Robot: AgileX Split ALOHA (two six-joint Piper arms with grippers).
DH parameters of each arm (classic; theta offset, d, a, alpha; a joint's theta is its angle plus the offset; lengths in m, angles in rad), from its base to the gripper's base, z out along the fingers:
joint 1: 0 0.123 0 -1.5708
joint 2: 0.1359 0 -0.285 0
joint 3: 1.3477 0 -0.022 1.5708
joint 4: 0 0.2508 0 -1.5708
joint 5: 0 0 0.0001 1.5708
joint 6: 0 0.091 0 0
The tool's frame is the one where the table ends.
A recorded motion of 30 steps. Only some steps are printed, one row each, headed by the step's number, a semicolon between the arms.
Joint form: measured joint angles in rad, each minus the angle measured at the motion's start. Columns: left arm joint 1, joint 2, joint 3, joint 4, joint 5, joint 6; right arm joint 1, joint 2, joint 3, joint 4, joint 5, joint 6.
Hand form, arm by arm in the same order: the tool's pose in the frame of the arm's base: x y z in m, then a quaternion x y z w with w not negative. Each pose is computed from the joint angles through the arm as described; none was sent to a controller.
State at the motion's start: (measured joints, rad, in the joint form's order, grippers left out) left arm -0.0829 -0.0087 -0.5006 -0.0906 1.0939 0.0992; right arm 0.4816 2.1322 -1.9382 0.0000 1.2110 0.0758
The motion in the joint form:
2: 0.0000 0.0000 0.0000 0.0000 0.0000 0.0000; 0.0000 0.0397 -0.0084 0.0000 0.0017 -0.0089
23: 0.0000 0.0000 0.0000 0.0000 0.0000 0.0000; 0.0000 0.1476 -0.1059 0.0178 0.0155 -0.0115
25: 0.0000 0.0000 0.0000 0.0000 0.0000 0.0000; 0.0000 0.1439 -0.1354 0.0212 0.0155 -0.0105
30: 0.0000 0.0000 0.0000 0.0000 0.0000 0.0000; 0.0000 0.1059 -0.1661 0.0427 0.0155 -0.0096
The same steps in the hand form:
2: -0.0084 -0.0066 0.2750 0.08076 0.85472 -0.04104 0.51113; 0.4101 0.2143 0.2325 -0.20462 0.97267 0.02973 0.10567
23: -0.0084 -0.0066 0.2750 0.08076 0.85472 -0.04104 0.51113; 0.4265 0.2246 0.2076 -0.20402 0.97404 0.03466 0.09179
25: -0.0084 -0.0066 0.2750 0.08076 0.85472 -0.04104 0.51113; 0.4287 0.2261 0.2173 -0.20292 0.97245 0.04079 0.10721
30: -0.0084 -0.0066 0.2750 0.08076 0.85472 -0.04104 0.51113; 0.4266 0.2271 0.2442 -0.19983 0.96832 0.06026 0.13707

